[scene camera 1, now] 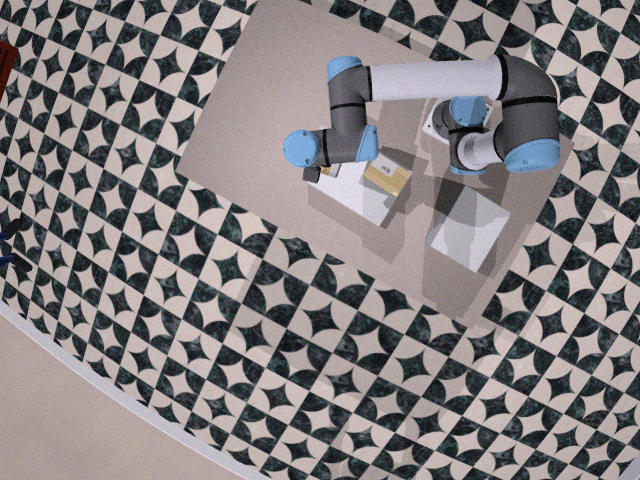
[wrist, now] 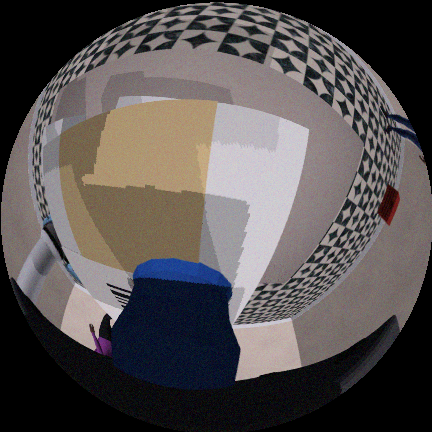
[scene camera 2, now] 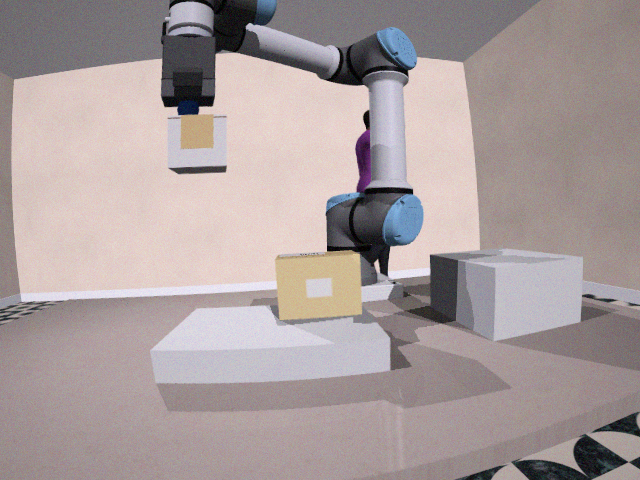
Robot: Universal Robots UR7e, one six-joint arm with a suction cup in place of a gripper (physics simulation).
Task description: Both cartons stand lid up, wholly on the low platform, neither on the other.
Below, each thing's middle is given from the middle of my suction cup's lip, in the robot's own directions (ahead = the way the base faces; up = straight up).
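With the low platform point(scene camera 2: 233, 344) as reference, my suction cup is 120 mm to the right of it, 20 mm short of it and 360 mm above it. The taller block point(scene camera 2: 501, 293) is a long way to the left of my suction cup, a little ahead of it and far below it.
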